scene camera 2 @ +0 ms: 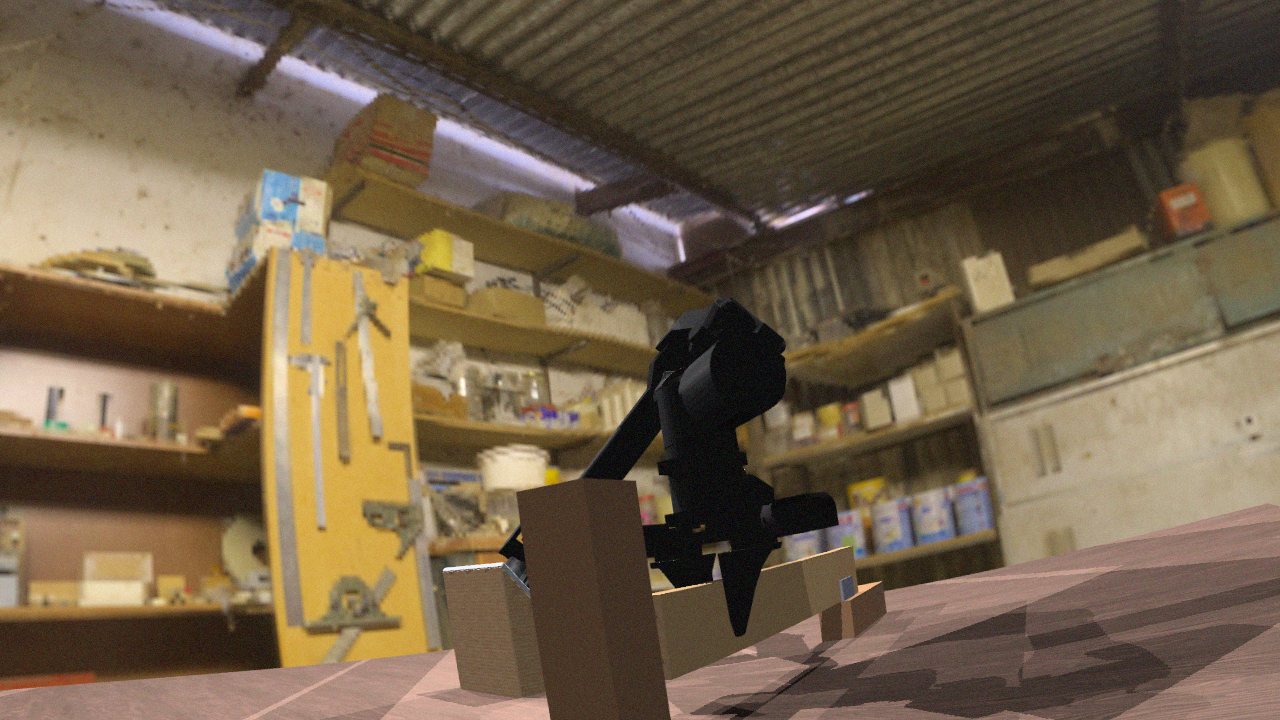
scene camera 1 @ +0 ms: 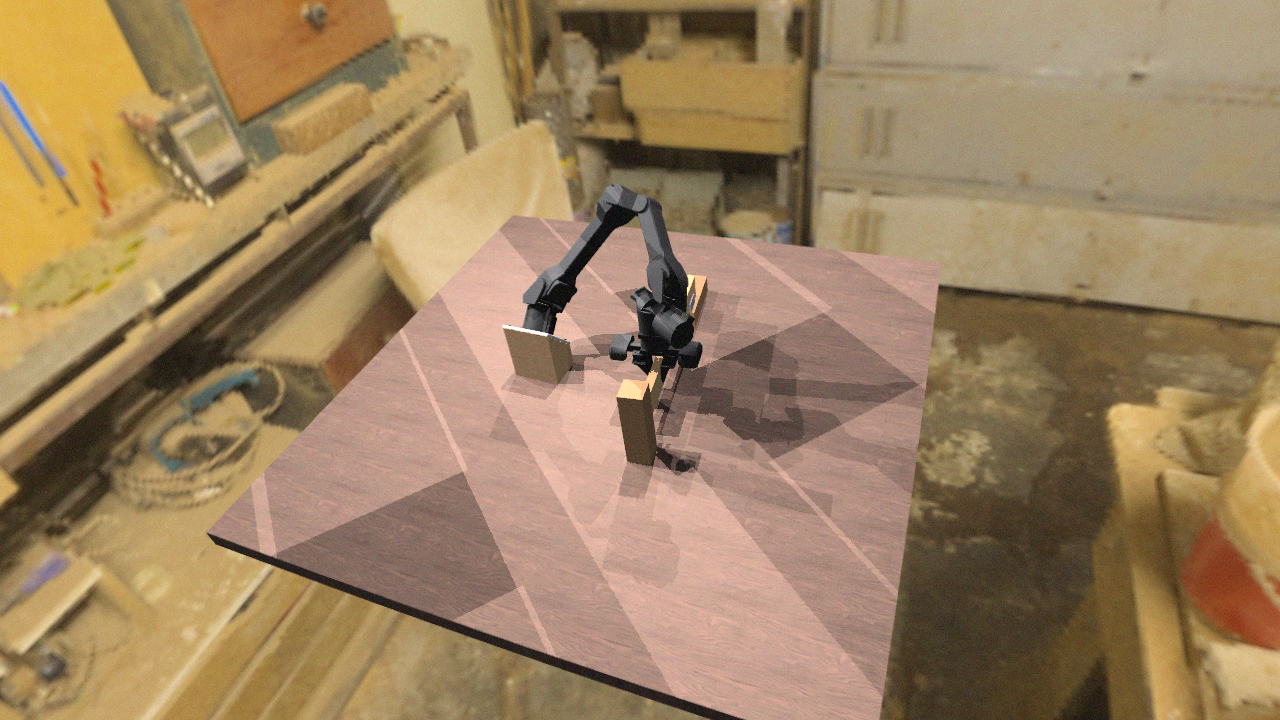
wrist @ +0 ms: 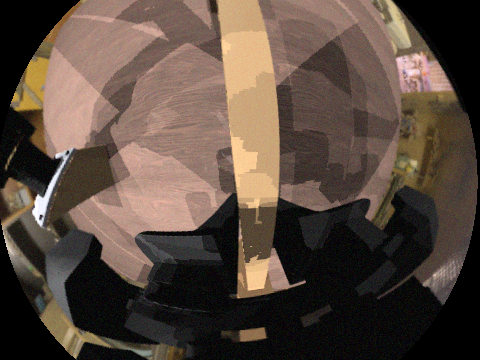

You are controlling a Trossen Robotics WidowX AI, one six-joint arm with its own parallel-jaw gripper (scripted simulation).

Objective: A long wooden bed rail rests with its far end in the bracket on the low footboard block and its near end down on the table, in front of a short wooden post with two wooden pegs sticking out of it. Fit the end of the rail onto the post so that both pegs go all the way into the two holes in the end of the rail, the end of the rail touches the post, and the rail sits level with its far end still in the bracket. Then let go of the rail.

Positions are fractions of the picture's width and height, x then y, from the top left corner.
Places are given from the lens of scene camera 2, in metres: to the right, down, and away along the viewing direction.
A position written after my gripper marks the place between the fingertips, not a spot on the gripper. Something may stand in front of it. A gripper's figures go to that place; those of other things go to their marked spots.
my gripper (scene camera 2: 0.57,0.89): 0.07, 0.21, 0.49
wooden post (scene camera 2: 0.46,0.78): -0.03, 0.11, 0.35
